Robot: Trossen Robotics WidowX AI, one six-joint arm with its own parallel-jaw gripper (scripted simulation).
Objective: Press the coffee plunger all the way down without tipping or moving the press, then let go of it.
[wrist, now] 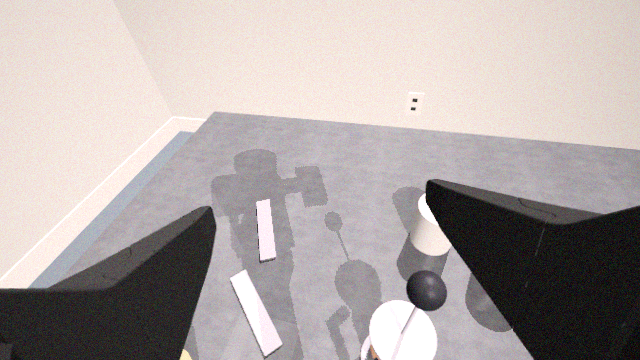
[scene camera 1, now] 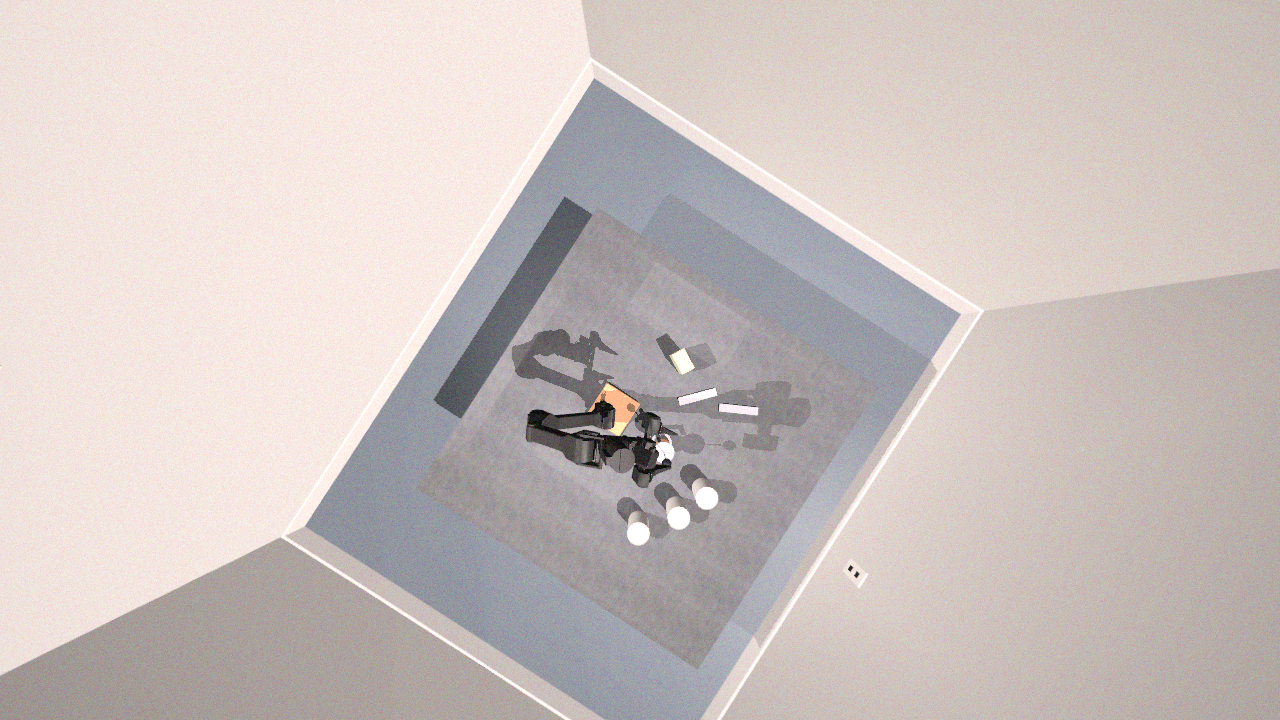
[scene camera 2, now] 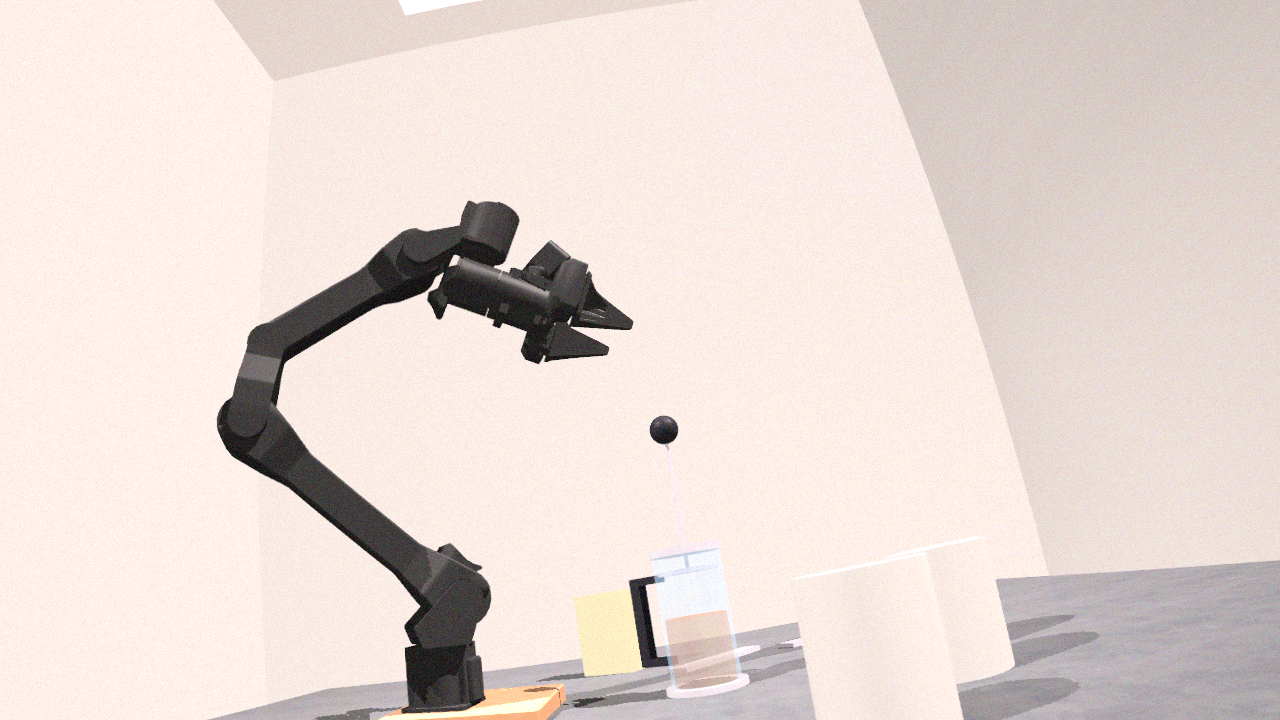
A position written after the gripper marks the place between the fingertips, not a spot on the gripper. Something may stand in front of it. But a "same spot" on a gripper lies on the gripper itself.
The gripper shows in the wrist view, in scene camera 1 and in scene camera 2 (619, 339). One and the same spot on the gripper: (wrist: 557, 274) is (scene camera 1: 653, 468).
